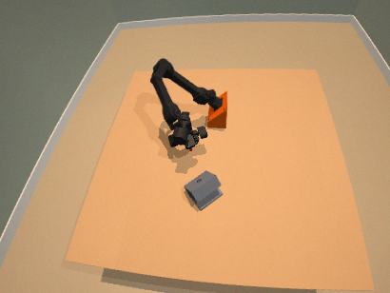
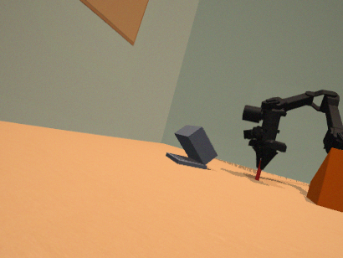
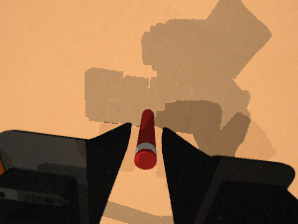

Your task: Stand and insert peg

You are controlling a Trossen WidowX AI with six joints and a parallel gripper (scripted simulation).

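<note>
Right now my gripper tip is 23 cm short of the grey sloped panel, 9 cm to the right of it and 3 cm below it. From my gripper tip the other things lie so: flat grey foot: 24 cm ahead, 10 cm to the left, 4 cm below; red peg: 2 cm above.
</note>
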